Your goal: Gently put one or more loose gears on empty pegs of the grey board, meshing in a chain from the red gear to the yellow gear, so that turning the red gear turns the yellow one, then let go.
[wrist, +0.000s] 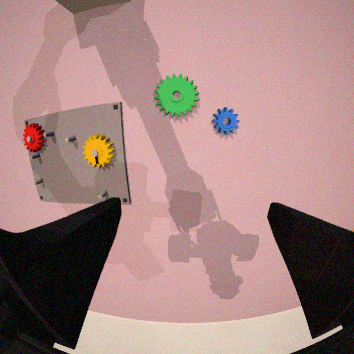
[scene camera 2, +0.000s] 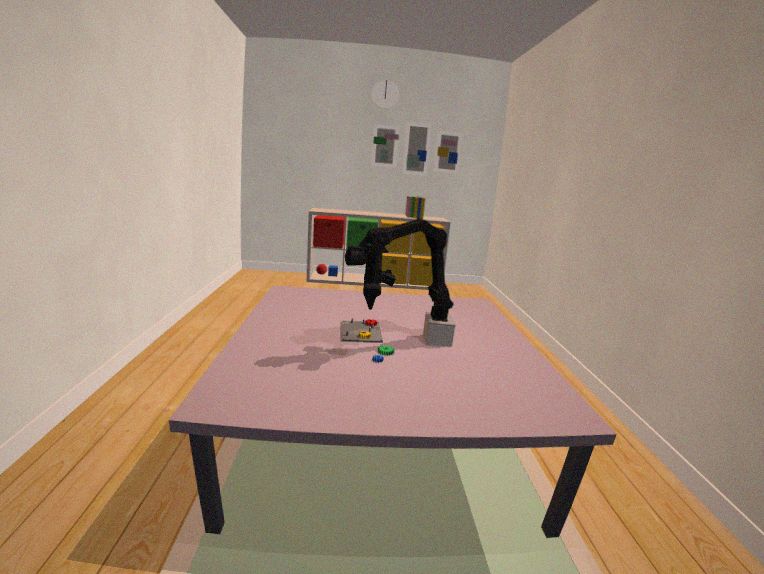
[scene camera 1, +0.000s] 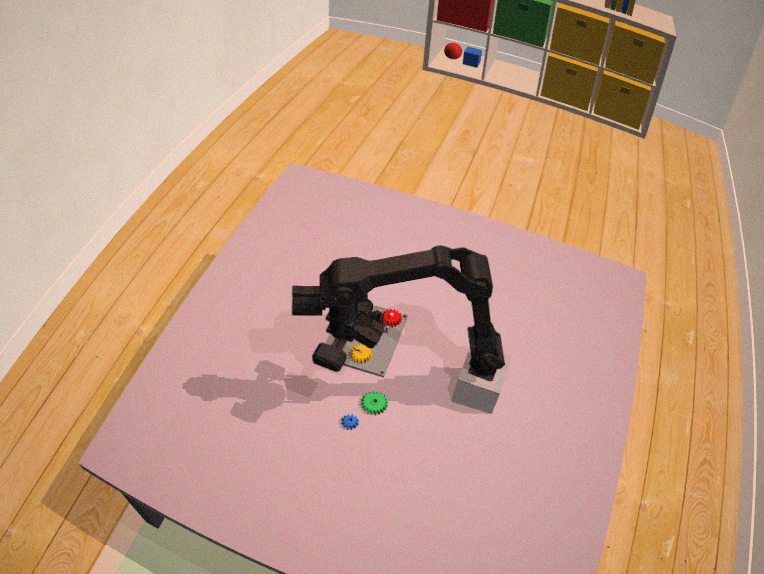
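Where they show: gripper, fingertip midpoint: [wrist: 198, 208] [scene camera 2: 370, 305] [scene camera 1: 343, 354]; arm's base, link origin: [scene camera 2: 439, 317] [scene camera 1: 484, 366].
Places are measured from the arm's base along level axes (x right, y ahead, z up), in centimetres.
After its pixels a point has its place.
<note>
The grey board [scene camera 1: 389, 351] {z -9.8, x 1.6, y 24.8 cm} [scene camera 2: 353, 331] {z -9.8, x 1.7, y 35.8 cm} [wrist: 112, 125] {z -9.8, x -4.9, y 26.9 cm} lies on the table, with several bare pegs. The red gear [scene camera 1: 392, 319] {z -8.1, x 10.5, y 27.7 cm} [scene camera 2: 370, 322] {z -8.3, x 9.8, y 28.7 cm} [wrist: 35, 142] {z -8.3, x 10.4, y 29.3 cm} sits on a peg near its edge. The yellow gear [scene camera 1: 362, 354] {z -8.1, x -3.3, y 30.2 cm} [scene camera 2: 365, 335] {z -8.2, x -5.1, y 30.5 cm} [wrist: 102, 156] {z -8.3, x -3.7, y 31.5 cm} sits on another peg, apart from the red one. The loose green gear [scene camera 1: 374, 408] {z -9.0, x -16.4, y 21.2 cm} [scene camera 2: 386, 350] {z -9.0, x -16.2, y 22.0 cm} [wrist: 187, 99] {z -9.1, x -16.1, y 22.7 cm} and the smaller blue gear [scene camera 1: 349, 425] {z -9.2, x -23.4, y 24.7 cm} [scene camera 2: 377, 358] {z -9.1, x -23.3, y 25.5 cm} [wrist: 219, 120] {z -9.1, x -21.0, y 25.3 cm} lie flat beside the board. My gripper [scene camera 1: 348, 345] {z 9.1, x -16.5, y 29.5 cm} [scene camera 2: 371, 304] {z 9.1, x -16.5, y 29.5 cm} [wrist: 198, 208] {z 9.1, x -16.5, y 29.5 cm} is open and empty, above table height; in scene camera 1 it hides part of the board.
The arm's grey base block [scene camera 1: 476, 395] {z -4.5, x -5.6, y -0.8 cm} [scene camera 2: 438, 334] {z -5.3, x -5.7, y 0.4 cm} stands on the pink table [scene camera 1: 481, 481] {z -10.6, x -24.8, y -10.2 cm} [scene camera 2: 432, 395] {z -10.6, x -44.2, y 7.5 cm} [wrist: 285, 50] {z -10.6, x -32.2, y 11.2 cm}, right of the board in both scene views. The arm's shadow falls across the board and table. A shelf unit [scene camera 1: 426, 46] [scene camera 2: 308, 246] stands at the far wall.
</note>
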